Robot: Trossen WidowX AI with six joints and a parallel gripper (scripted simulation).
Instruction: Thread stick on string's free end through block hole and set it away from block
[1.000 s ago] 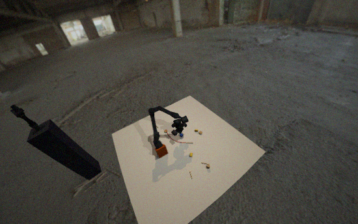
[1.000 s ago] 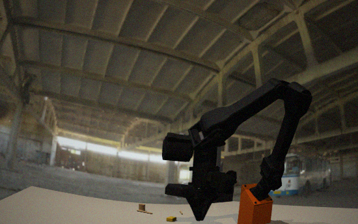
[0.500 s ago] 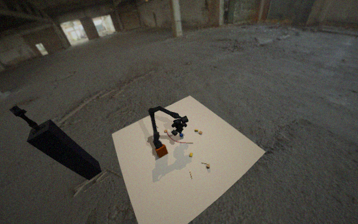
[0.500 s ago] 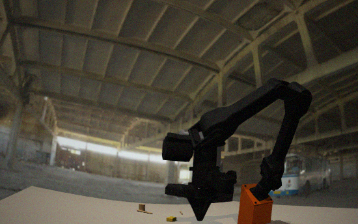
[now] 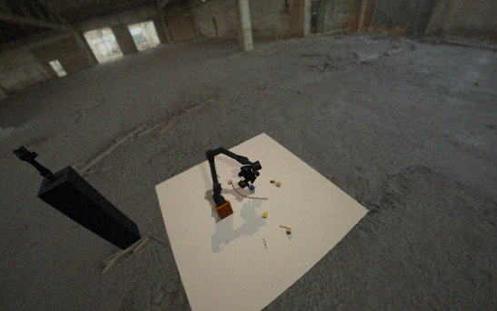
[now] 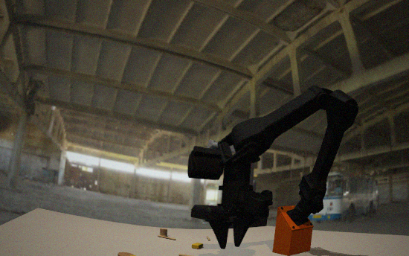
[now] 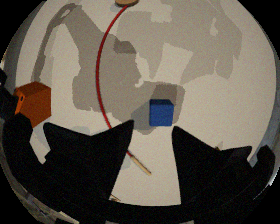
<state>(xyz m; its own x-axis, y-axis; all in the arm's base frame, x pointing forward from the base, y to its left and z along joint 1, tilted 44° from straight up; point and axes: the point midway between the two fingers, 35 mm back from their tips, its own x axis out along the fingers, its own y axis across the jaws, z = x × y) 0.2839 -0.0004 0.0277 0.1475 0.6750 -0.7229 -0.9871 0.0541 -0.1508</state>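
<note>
Right now the blue block is 10 mm ahead of my gripper tip and 50 mm below it. Also, from my gripper tip: yellow block (80 mm behind, 250 mm to the right, 50 mm below); then small wooden block (50 mm behind, 450 mm to the right, 40 mm below).
</note>
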